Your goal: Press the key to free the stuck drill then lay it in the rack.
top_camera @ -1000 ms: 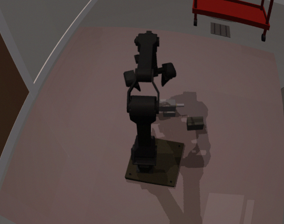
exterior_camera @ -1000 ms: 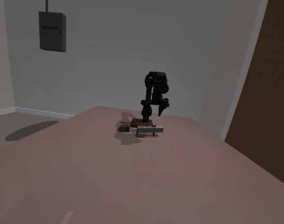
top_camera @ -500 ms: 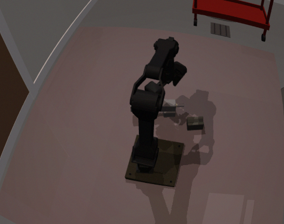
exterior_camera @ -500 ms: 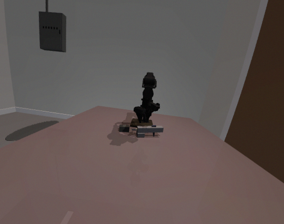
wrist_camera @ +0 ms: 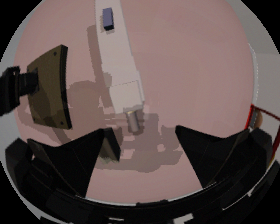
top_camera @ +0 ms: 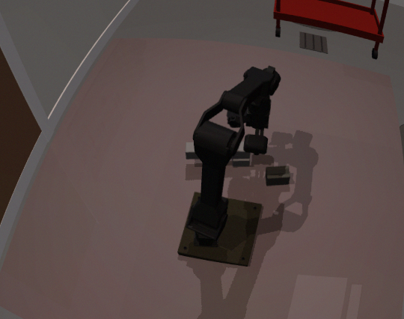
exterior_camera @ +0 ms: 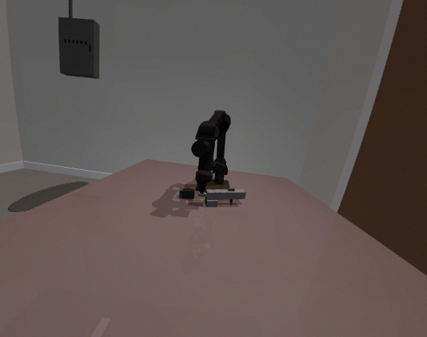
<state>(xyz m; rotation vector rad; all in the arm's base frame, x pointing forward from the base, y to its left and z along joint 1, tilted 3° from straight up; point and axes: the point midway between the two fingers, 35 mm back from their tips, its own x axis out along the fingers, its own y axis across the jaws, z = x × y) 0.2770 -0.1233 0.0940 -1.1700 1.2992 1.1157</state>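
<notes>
The tan drill is 5 cm to the left of my gripper tip, 3 cm below it and 1 cm behind it. Also, from my gripper tip: rack 8 cm behind, 6 cm to the right, 6 cm below; then dark key 14 cm to the left, 3 cm below, 2 cm behind; then grey housing 11 cm to the left, 3 cm below, 2 cm behind.
</notes>
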